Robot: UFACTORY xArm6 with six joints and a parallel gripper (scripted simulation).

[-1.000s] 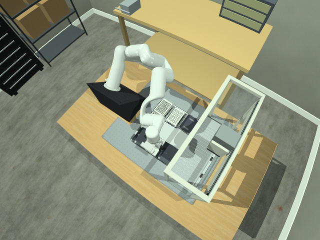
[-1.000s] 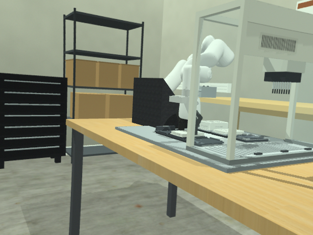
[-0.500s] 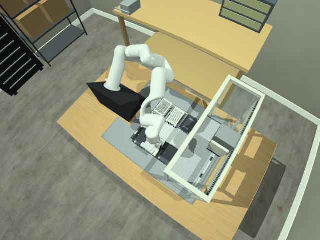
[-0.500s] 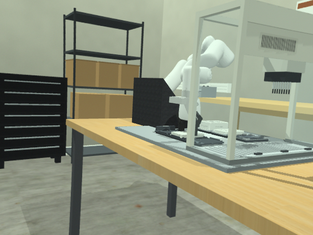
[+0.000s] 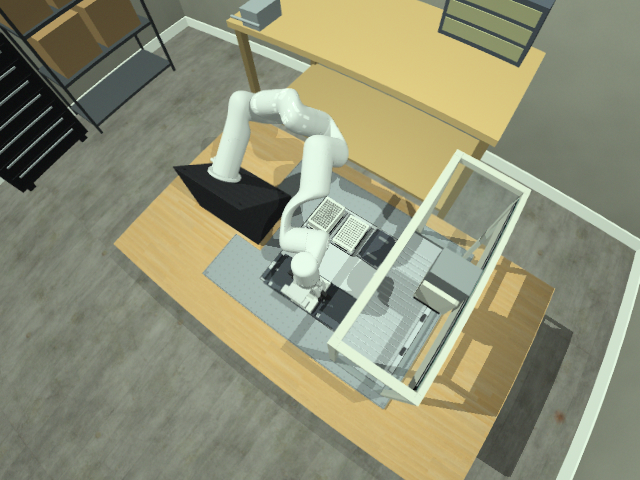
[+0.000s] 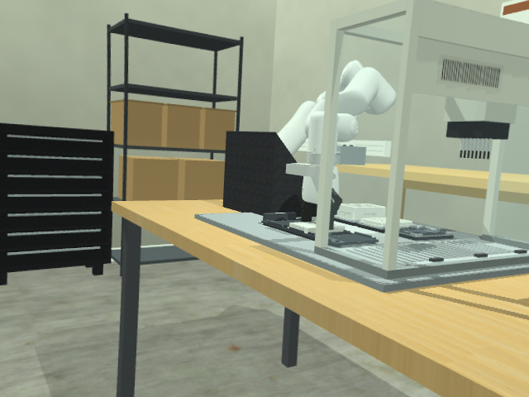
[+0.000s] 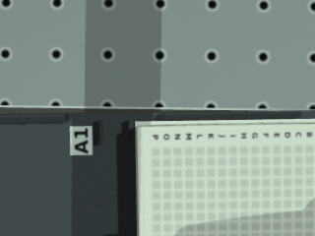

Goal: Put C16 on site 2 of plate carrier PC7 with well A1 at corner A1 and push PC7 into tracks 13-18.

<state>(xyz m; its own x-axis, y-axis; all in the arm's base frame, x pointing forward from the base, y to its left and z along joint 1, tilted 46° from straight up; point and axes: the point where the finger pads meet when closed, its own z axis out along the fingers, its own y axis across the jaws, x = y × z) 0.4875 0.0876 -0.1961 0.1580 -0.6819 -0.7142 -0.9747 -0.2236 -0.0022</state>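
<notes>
Now: hand 1 cm past the carrier PC7 and 1 cm above it. From my hand the other things lie so: nest S3 (7 cm ahead, 29 cm to the left, 2 cm below); post (21 cm ahead, 11 cm to the right, 22 cm above).
</notes>
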